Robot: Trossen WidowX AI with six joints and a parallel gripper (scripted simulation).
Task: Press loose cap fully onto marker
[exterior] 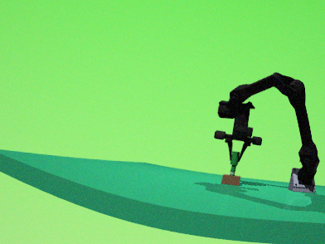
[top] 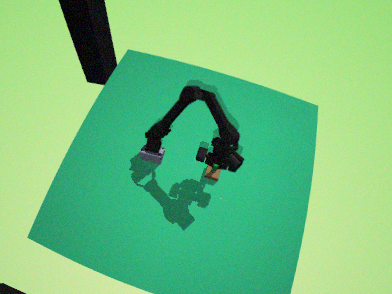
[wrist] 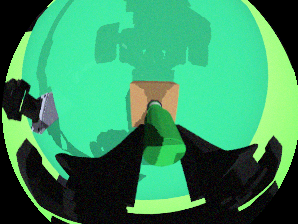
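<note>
Right now the brown holder block is 7 cm below my gripper tip.
</note>
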